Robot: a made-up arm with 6 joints.
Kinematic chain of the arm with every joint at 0, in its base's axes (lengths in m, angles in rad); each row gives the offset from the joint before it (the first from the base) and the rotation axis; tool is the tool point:
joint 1: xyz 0 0 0.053 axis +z
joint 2: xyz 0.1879 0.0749 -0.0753 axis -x
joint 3: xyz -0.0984 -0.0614 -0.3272 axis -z
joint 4: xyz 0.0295 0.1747 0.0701 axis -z
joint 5: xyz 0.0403 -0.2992 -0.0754 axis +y
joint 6: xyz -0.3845 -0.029 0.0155 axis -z
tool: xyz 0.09 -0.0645 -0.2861
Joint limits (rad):
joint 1: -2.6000..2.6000
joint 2: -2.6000..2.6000
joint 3: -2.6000..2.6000
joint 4: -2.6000..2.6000
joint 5: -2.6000..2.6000
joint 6: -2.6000..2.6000
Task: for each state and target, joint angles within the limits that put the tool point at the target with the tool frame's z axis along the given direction. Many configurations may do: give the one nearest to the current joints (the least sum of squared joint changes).
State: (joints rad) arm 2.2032 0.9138 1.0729 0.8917 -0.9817 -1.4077
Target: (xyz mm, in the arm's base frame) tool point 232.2 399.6 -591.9 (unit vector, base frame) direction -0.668 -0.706 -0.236
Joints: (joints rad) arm 2.6000 0.6183 1.0489 0.7470 -1.2048 -2.0670
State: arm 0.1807 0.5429 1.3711 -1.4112 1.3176 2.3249
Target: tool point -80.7 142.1 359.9 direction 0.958 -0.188 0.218
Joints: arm -0.3867 1.4069 1.5603 -1.3700 1.3488 2.2947
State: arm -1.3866 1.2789 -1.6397 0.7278 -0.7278 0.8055
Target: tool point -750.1 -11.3 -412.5 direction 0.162 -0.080 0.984
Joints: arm -2.0446 0.7238 -2.0313 0.4658 -0.5423 1.2672
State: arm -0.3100 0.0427 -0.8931 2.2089 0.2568 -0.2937
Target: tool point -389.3 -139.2 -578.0 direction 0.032 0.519 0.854
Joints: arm 0.0818 0.8880 -0.7745 2.1287 0.3532 -0.6162
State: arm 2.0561 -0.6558 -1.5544 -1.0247 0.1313 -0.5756
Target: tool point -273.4 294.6 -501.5 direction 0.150 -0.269 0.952
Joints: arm 1.6305 -0.2467 -2.0453 -0.7413 0.3002 -0.9017
